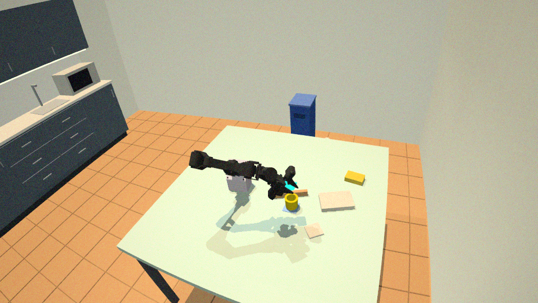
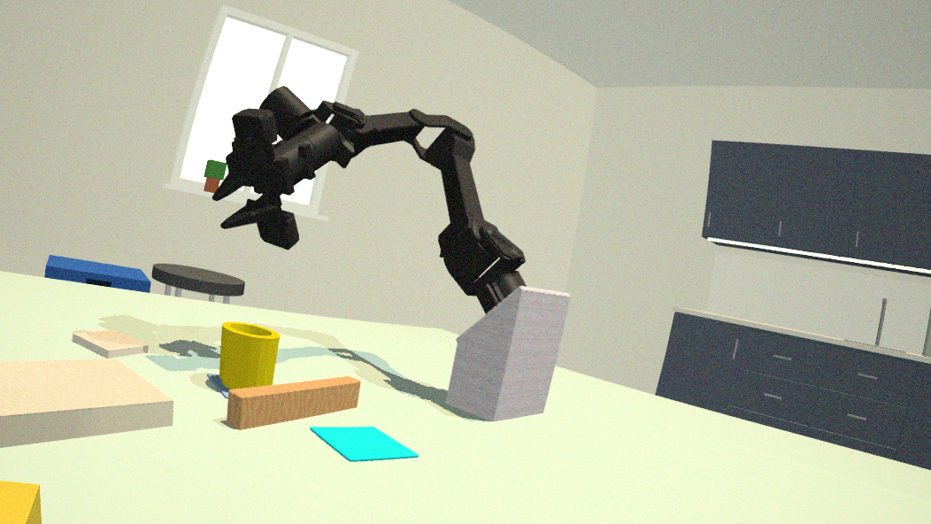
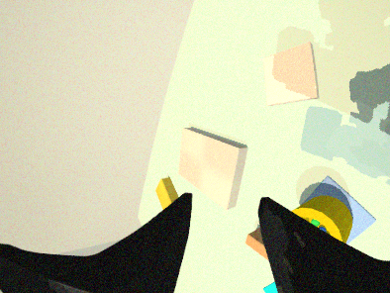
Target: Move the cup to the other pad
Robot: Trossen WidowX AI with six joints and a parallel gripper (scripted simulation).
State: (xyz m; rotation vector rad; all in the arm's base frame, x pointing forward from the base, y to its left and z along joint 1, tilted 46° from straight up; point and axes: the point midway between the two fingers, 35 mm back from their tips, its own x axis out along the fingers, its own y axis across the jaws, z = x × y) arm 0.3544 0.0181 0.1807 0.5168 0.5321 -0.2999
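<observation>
Right now the yellow cup is 50 mm behind my gripper tip, 60 mm to the left of it and 160 mm below it. From my gripper tip the other things lie so: small beige tile 120 mm ahead, 60 mm to the right, 190 mm below; large beige slab 170 mm ahead, 170 mm to the left, 180 mm below; wooden block 90 mm behind, 130 mm to the left, 180 mm below.
</observation>
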